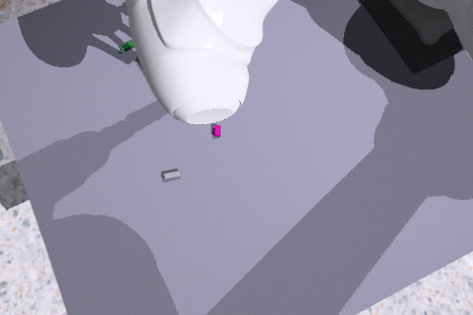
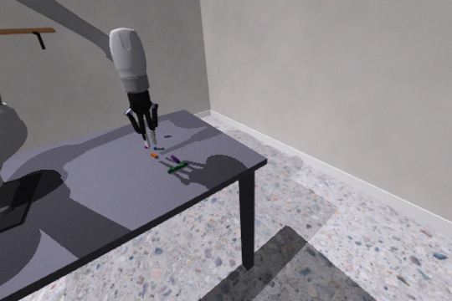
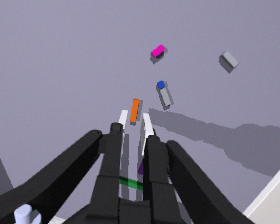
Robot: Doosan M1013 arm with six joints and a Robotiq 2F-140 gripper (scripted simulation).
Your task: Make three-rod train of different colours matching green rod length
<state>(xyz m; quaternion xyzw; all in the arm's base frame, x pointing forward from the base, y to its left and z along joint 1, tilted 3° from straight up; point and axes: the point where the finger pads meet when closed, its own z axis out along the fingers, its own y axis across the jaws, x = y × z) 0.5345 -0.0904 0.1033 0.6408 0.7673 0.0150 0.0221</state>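
My hand is 90 mm above the orange rod. Round my hand: magenta rod 110 mm to the left, 90 mm below; blue rod 30 mm ahead, 60 mm to the left, 90 mm below; purple rod 60 mm ahead, 90 mm to the right, 90 mm below.
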